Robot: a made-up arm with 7 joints.
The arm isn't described. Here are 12 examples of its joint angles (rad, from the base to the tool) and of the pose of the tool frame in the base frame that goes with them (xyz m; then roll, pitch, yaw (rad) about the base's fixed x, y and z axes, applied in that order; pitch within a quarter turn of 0, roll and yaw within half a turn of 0).
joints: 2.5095 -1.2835 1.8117 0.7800 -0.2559 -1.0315 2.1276
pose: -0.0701 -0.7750 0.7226 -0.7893 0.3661 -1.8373
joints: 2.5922 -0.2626 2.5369 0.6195 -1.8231 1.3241 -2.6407
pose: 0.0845 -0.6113 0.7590 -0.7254 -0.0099 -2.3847
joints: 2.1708 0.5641 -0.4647 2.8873 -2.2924 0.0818 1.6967
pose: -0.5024 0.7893 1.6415 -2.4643 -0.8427 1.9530
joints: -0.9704 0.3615 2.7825 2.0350 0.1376 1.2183 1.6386
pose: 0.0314 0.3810 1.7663 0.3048 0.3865 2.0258
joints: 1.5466 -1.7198 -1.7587 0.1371 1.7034 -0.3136 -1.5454
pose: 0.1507 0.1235 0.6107 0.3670 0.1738 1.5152
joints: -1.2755 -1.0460 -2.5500 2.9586 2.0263 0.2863 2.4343
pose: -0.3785 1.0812 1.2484 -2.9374 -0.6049 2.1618
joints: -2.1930 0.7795 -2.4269 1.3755 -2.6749 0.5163 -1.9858
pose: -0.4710 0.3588 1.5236 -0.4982 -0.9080 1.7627
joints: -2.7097 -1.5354 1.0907 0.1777 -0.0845 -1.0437 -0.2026
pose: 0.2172 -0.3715 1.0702 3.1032 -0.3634 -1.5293
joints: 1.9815 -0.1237 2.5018 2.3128 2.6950 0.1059 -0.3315
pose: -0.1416 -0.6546 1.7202 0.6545 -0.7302 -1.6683
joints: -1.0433 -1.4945 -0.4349 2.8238 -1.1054 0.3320 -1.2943
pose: -0.6696 1.0320 1.0632 -1.4180 -0.3420 2.5929
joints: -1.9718 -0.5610 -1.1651 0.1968 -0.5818 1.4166 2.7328
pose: -0.2763 0.0015 0.7184 -2.2670 0.7661 0.3991
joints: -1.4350 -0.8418 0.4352 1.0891 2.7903 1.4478 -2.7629
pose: 0.4157 -0.1143 1.6061 -3.0782 -0.8794 0.7038
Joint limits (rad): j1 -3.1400..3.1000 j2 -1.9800..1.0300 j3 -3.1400..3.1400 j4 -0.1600..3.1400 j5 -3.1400..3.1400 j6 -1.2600..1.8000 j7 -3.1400..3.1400
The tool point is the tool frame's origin. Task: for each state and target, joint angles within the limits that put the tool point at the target. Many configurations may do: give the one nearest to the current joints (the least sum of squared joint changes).
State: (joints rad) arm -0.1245 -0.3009 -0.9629 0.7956 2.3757 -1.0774 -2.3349
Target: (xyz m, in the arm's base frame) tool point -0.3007 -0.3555 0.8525
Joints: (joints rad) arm -0.3504 -0.5730 -1.4714 0.8137 2.1619 -0.8892 -2.3547
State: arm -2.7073 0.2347 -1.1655 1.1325 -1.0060 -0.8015 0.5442
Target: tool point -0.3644 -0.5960 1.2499
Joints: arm -1.9366 -0.0868 -0.4264 0.9864 -1.1927 -1.0023 0.5798
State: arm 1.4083 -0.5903 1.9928 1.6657 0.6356 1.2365 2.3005
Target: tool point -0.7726 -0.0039 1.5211
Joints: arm 1.2384 -0.0880 1.8199 1.9289 0.6298 1.3208 2.2714
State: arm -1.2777 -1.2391 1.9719 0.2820 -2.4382 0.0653 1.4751
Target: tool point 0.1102 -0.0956 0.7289
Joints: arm -1.1872 -1.4455 1.8289 -0.0729 -2.6289 0.0479 1.4822
